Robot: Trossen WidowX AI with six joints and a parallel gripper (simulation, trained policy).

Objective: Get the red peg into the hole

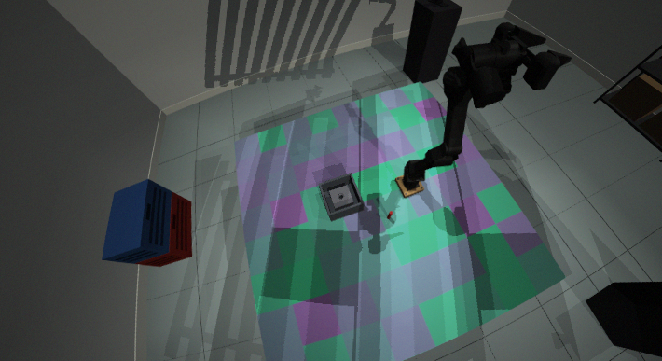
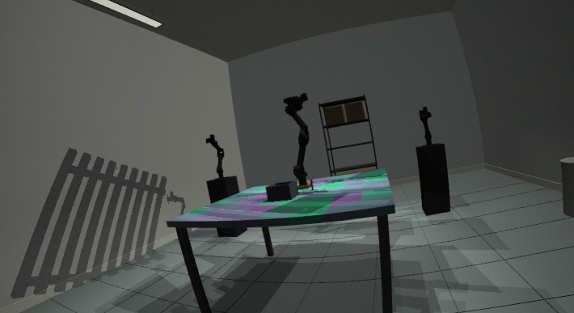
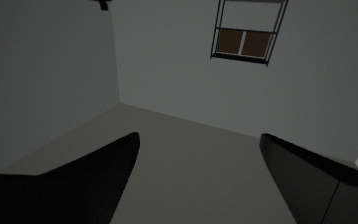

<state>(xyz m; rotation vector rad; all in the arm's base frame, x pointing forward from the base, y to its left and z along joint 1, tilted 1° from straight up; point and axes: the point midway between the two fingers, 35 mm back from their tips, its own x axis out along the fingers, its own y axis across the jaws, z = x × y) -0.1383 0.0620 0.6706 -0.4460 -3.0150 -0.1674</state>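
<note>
Now: the red peg 340 mm ahead of my gripper tip, 50 mm to the left of it and 660 mm below it. From my gripper tip the other things lie so: dark box 510 mm ahead, 110 mm to the right, 670 mm below; then light grey plate 510 mm ahead, 110 mm to the right, 650 mm below.
</note>
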